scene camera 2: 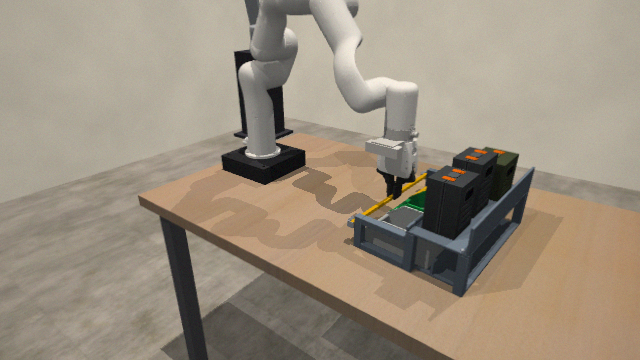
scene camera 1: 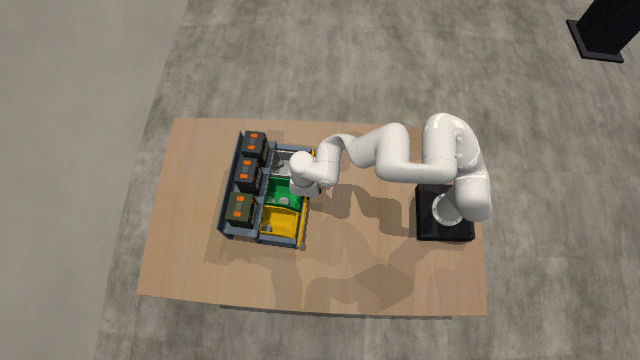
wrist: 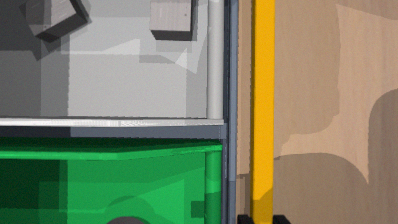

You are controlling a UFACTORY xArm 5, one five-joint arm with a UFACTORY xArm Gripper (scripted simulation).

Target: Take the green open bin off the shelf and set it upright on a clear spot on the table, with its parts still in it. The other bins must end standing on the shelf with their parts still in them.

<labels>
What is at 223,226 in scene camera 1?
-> A blue-grey shelf.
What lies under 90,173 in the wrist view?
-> A green open bin.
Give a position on a green open bin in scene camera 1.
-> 277,187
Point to a yellow bin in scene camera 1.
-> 282,220
</labels>
